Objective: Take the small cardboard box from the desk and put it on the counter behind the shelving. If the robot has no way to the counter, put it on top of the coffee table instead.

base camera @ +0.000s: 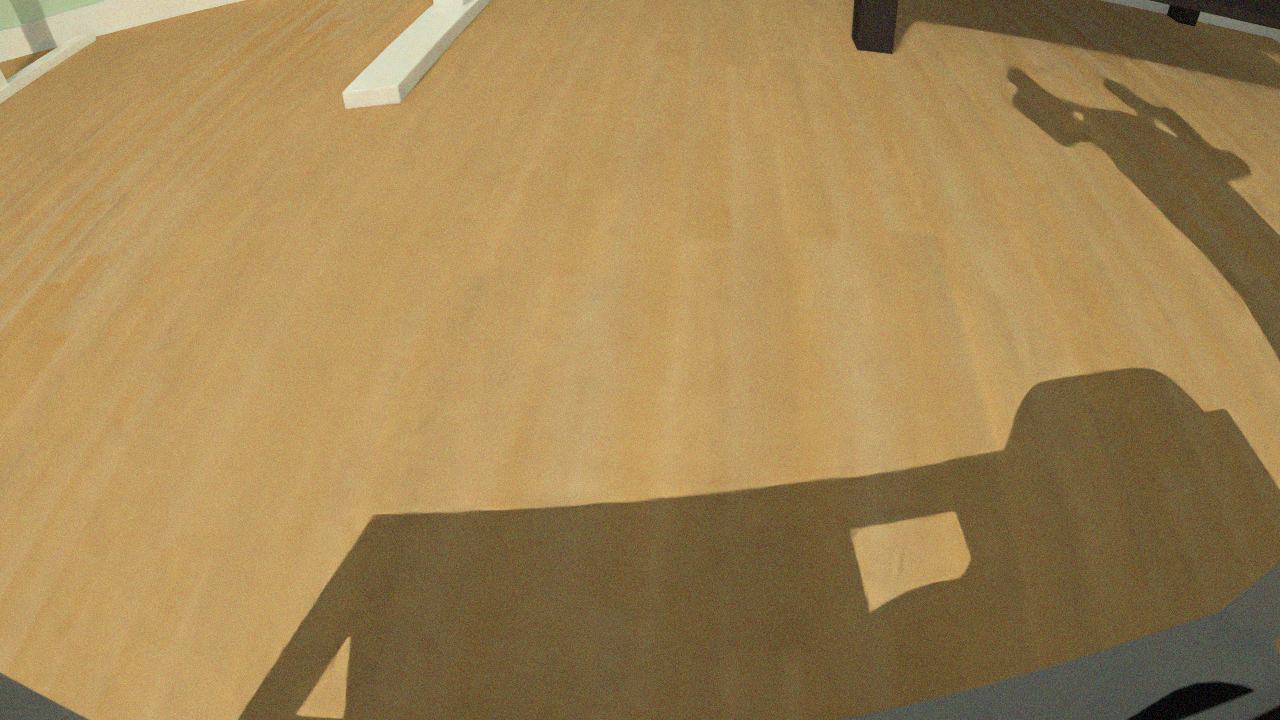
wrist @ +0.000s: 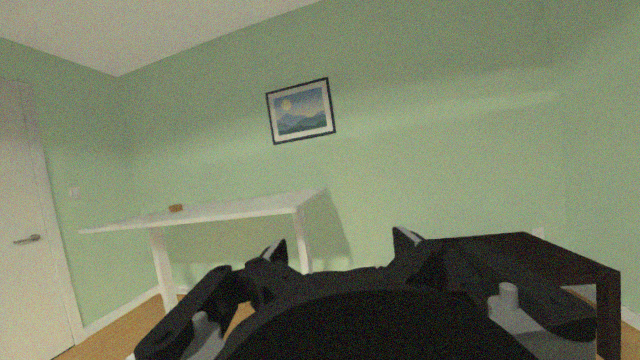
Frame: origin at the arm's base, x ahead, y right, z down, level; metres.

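Seen in the pictures: gripper, fingertip midpoint: [wrist: 339,244].
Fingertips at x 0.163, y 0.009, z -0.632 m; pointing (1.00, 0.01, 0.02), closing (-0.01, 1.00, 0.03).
A point is followed by its place in that frame.
The small cardboard box [wrist: 175,207] @[z -0.587, x 1.367, y -1.144 m] is a small orange-brown block on top of the white desk [wrist: 240,204] @[z -0.553, x 1.249, y -0.588 m] [base camera: 402,64] @[z 0.372, x 0.969, y -0.251 m], left of centre in the wrist view. My gripper [wrist: 339,244] @[z -0.632, x 0.163, y 0.009 m] is open, with nothing between its fingers, and is well away from the box. A dark low table [wrist: 530,255] @[z -0.053, x 1.057, y 1.057 m] [base camera: 875,26] @[z 0.358, x 0.967, y 0.365 m], which looks like the coffee table, stands at the right in the wrist view; its leg shows at the top of the base view. The counter and the shelving do not show in either view.
A white door [wrist: 30,200] @[z -0.806, x 1.257, y -2.215 m] is at the far left of the wrist view. A framed picture [wrist: 301,111] @[z -1.197, x 1.617, y -0.128 m] hangs on the green wall [wrist: 450,165] @[z -0.588, x 1.453, y 0.910 m]. Wooden floor [base camera: 626,268] @[z 0.397, x 0.526, y 0.006 m] lies ahead of the base, with the robot's shadow across it. Another white foot [base camera: 53,64] @[z 0.389, x 1.637, y -1.371 m] shows at top left.
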